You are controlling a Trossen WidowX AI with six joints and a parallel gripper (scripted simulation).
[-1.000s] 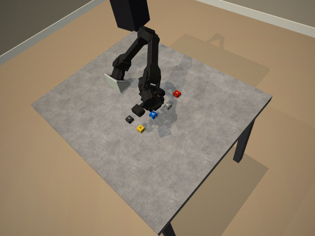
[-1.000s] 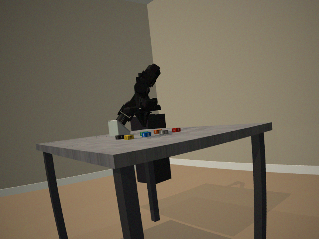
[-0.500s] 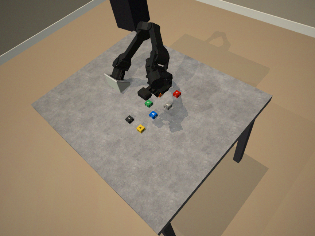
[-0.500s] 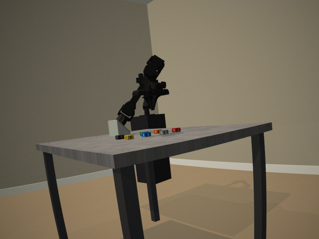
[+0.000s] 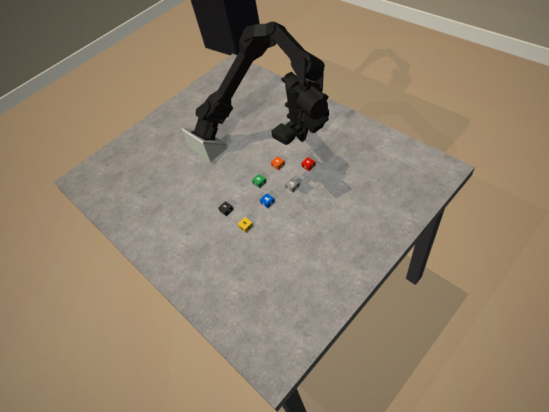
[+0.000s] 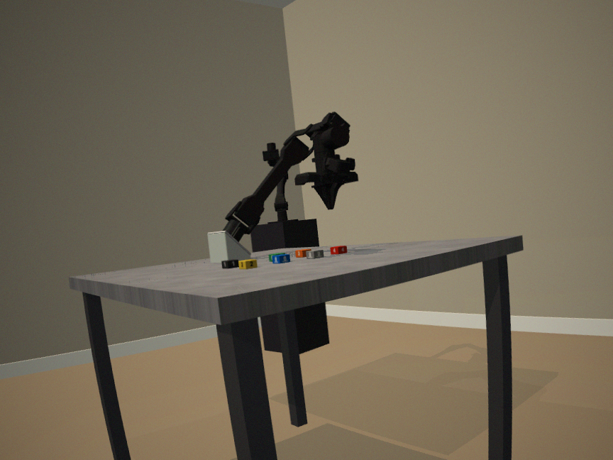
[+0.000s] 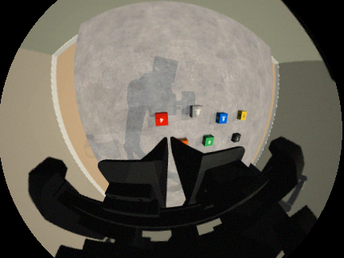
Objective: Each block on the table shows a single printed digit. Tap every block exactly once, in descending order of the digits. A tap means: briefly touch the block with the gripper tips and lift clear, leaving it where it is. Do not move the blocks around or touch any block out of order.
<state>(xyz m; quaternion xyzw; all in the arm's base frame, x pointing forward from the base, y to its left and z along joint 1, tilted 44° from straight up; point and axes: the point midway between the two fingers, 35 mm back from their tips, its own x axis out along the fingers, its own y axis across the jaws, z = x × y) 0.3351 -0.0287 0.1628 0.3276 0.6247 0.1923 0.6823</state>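
Now: the red block 110 mm below my gripper tip, 10 mm to the left of it and 10 mm ahead of it. Round my gripper tip: green block: 130 mm to the right, 110 mm below, 100 mm behind; grey block: 110 mm below, 90 mm to the right, 10 mm ahead; orange block: 110 mm below, 90 mm behind, 40 mm to the right.
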